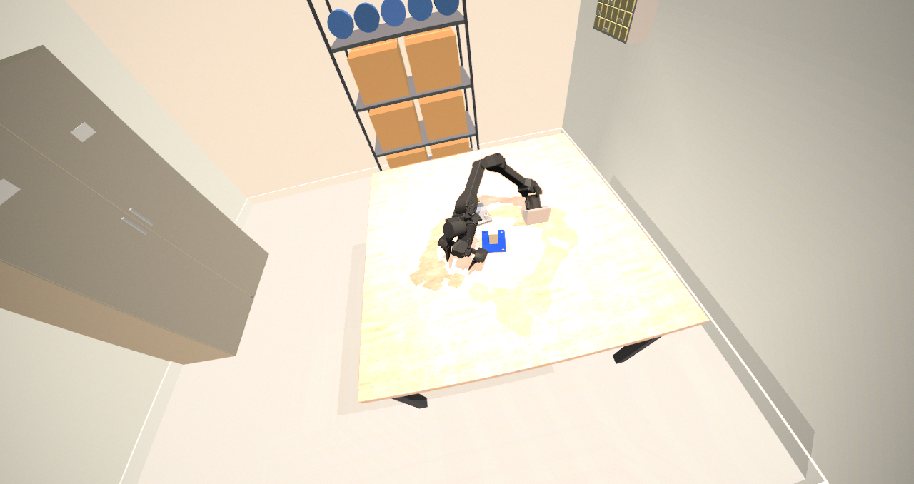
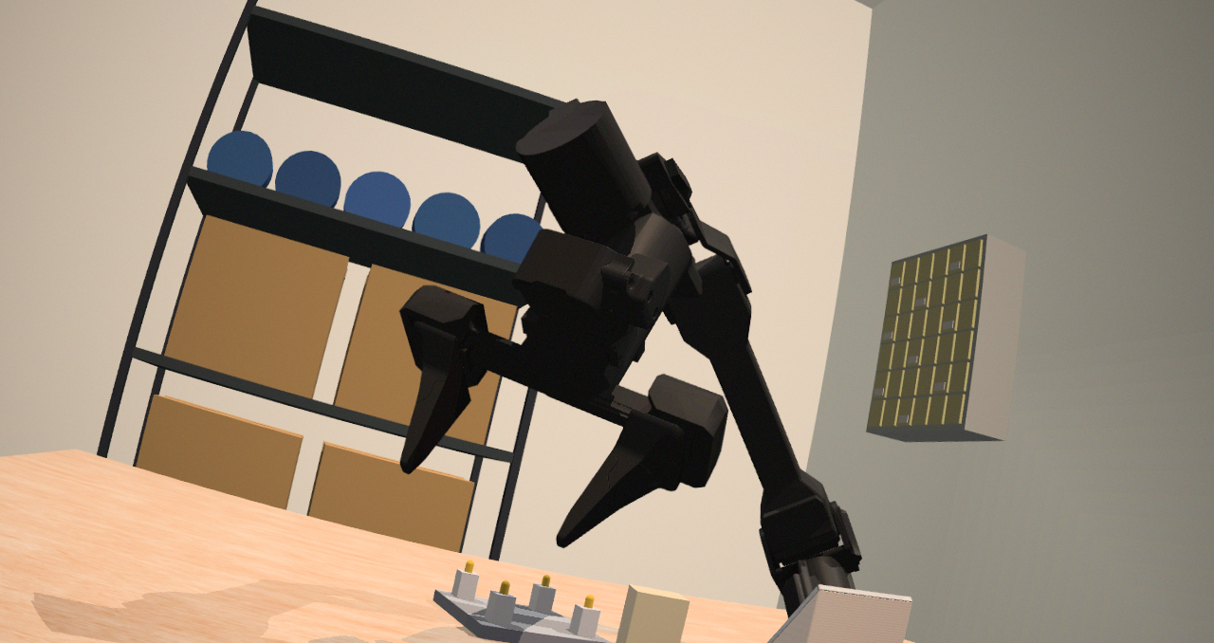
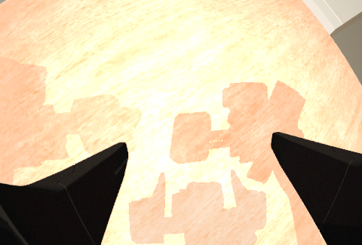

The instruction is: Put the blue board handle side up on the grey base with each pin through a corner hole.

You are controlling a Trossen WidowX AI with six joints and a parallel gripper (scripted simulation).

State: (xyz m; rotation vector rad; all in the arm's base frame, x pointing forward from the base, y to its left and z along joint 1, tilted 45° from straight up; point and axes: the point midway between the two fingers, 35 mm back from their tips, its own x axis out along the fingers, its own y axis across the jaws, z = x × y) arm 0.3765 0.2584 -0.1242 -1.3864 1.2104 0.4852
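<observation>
The blue board lies 17 cm behind my gripper tip, 18 cm to the right of it and 10 cm below it. The rest, counted from my gripper tip: grey base (11 cm behind, 36 cm to the right, 12 cm below).
</observation>
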